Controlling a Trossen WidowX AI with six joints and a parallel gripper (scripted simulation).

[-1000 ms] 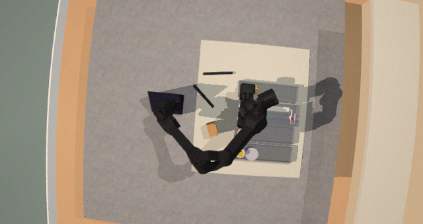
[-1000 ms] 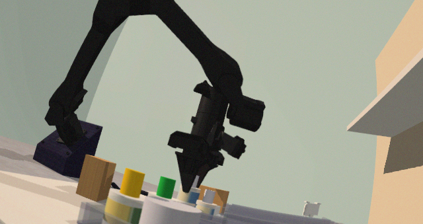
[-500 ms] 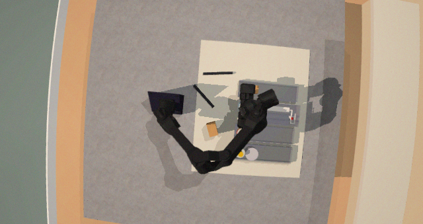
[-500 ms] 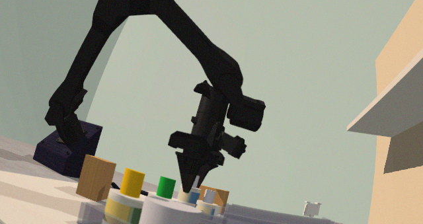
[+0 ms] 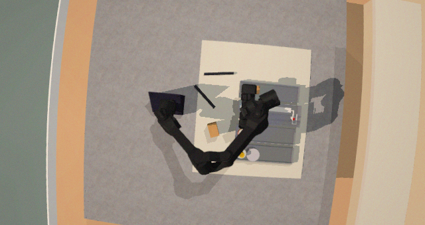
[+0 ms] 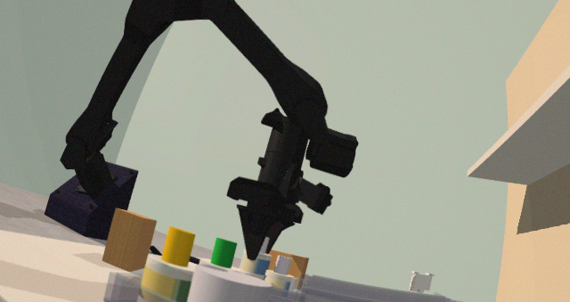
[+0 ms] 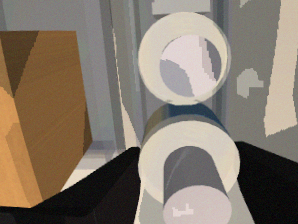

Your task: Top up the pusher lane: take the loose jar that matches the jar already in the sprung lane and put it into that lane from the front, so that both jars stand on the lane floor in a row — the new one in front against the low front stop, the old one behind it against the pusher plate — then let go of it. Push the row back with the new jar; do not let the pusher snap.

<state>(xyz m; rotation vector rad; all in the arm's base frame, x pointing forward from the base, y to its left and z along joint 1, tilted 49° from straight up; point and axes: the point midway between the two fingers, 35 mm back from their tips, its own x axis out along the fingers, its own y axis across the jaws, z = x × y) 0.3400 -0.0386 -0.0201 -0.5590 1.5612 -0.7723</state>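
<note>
Right now my gripper tip is 15 cm short of the sprung lane, 4 cm to the left of it and 4 cm above it. Round my gripper tip: wooden block (14 cm behind, 11 cm to the right, 2 cm below); then white pusher plate (15 cm ahead, 4 cm to the right, 1 cm below).
</note>
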